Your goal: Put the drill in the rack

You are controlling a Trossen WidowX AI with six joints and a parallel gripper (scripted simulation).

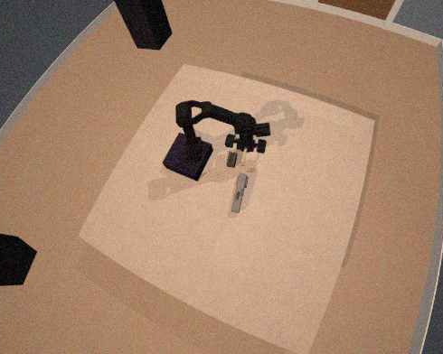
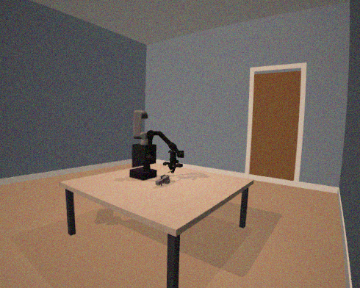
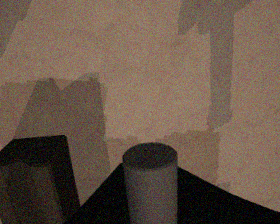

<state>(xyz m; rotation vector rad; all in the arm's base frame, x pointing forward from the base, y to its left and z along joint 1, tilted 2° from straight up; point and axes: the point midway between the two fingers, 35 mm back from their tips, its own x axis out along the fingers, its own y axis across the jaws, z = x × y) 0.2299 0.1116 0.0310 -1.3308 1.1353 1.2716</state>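
My gripper tip is now 60 mm past the dark block, 50 mm to the left of it and 40 mm above it. Round my gripper tip: drill: 40 mm to the right, 30 mm above, 10 mm ahead.
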